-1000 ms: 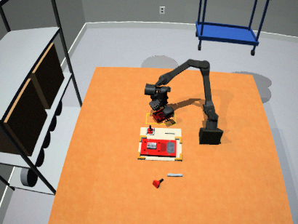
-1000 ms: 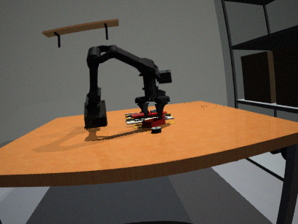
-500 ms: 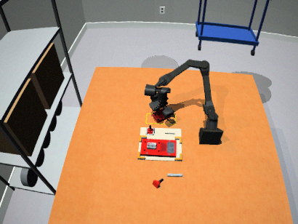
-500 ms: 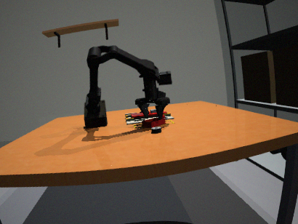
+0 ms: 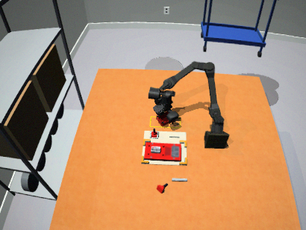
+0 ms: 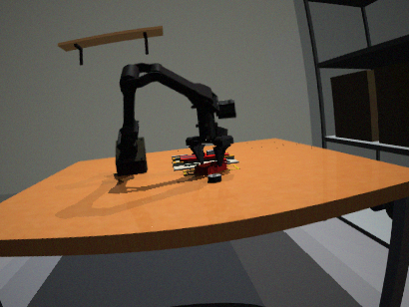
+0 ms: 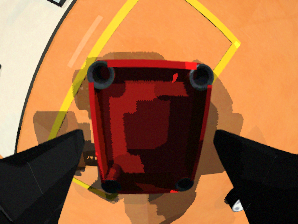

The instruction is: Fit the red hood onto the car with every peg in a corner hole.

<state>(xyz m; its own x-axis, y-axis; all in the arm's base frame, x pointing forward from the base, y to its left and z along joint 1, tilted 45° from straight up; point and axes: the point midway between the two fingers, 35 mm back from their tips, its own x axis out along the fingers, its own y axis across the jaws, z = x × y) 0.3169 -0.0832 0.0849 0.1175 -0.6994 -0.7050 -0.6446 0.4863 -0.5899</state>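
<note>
Now: gripper tip 1 cm above the red hood. Round my gripper tip: jig 22 cm to the left, 2 cm behind, 1 cm below; then grey engine block 26 cm to the left, 2 cm ahead; then small round wheel 16 cm to the right, 1 cm below.
</note>
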